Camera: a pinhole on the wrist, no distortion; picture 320 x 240 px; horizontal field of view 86.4 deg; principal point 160.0 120.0 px. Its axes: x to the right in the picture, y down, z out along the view. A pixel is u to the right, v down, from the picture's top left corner.
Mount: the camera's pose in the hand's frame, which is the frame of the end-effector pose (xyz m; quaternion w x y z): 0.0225 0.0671 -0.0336 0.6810 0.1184 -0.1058 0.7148
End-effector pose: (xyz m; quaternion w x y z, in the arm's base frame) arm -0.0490 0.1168 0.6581 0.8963 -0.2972 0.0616 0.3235
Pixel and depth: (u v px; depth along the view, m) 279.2 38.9 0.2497
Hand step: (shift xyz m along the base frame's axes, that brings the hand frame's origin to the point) -0.0107 0.3218 0.0882
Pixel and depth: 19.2 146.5 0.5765
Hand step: 0.2965 -0.1575 0.5883
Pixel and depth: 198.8 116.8 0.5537
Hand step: -0.0200 0.3355 0.4142
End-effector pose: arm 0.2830 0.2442 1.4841 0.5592 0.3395 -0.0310 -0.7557
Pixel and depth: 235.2 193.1 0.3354
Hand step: -0.0864 -0.0430 0.3532
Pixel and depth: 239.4 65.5 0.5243
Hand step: -0.2049 -0.3995 0.3830
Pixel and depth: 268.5 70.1 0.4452
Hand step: -0.1153 -0.3656 0.3802
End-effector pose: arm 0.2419 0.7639 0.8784 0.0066 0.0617 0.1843 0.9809
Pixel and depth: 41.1 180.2 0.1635
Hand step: 0.0356 0.1189 0.0424
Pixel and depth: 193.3 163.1 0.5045
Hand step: 0.1548 0.1721 0.4288
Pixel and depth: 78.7 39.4 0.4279
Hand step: -0.2072 0.3525 0.2219
